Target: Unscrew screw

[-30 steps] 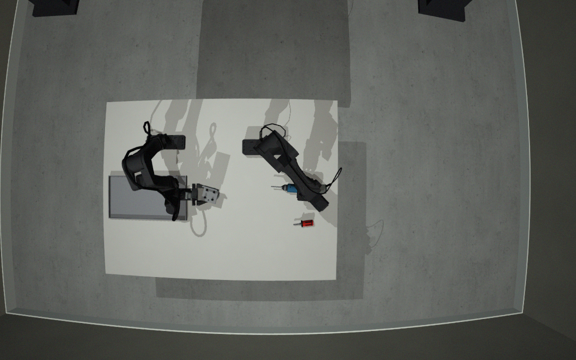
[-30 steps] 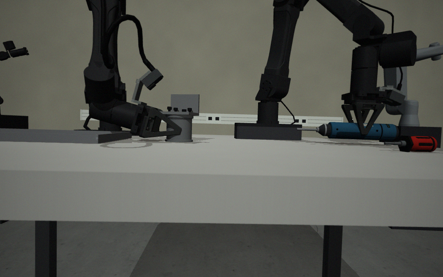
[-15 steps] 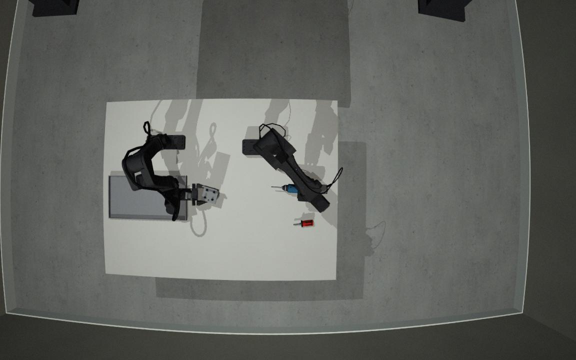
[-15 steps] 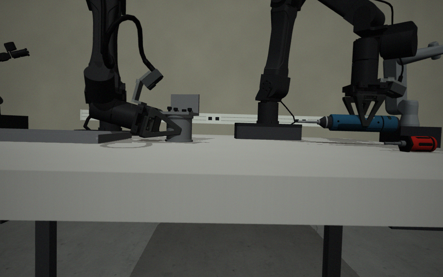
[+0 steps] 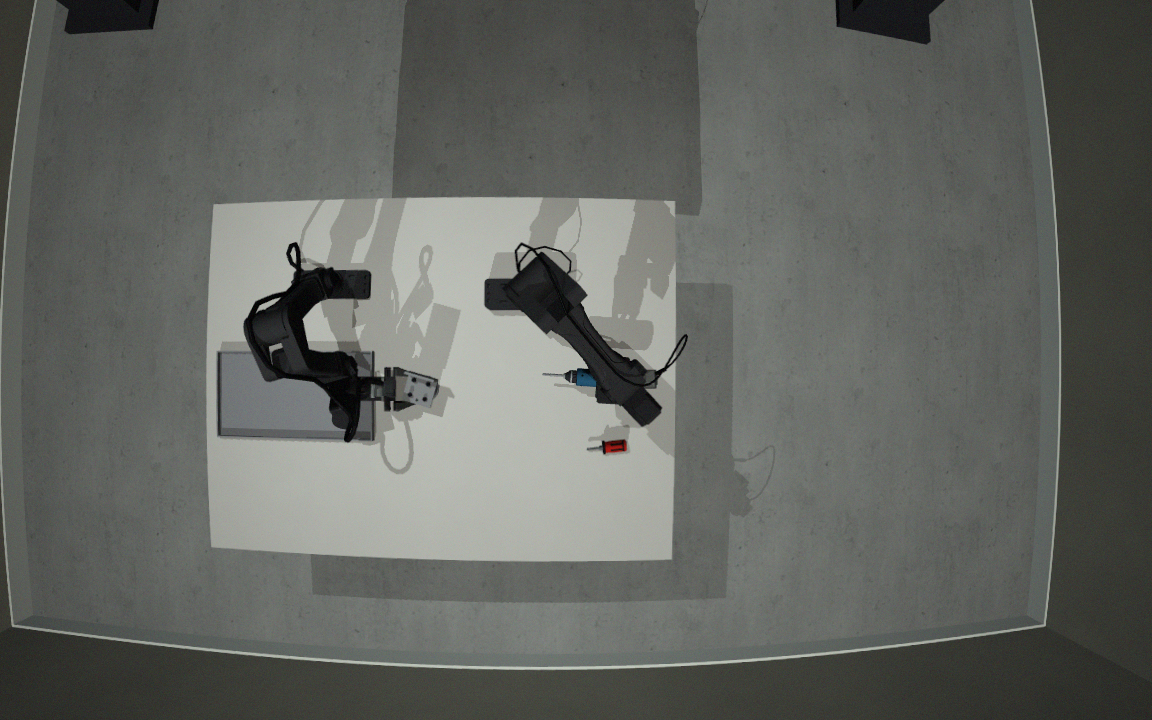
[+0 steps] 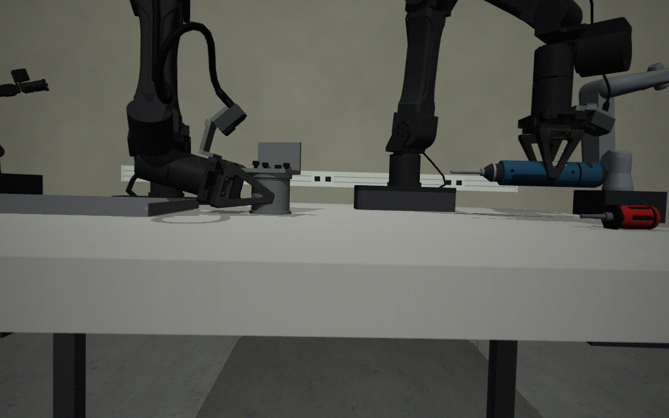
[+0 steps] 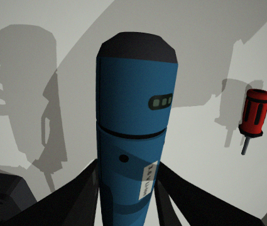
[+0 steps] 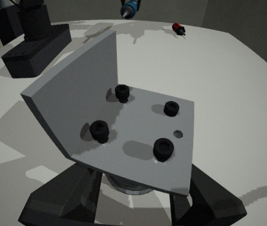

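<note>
My right hand is right at the joint module. The rest, counted from my right hand: flat grey plate (34 cm to the right, 4 cm ahead, 2 cm below); then grey l-shaped bracket (5 cm above); then screwdriver bit (30 cm to the left, 5 cm behind, 5 cm above).
</note>
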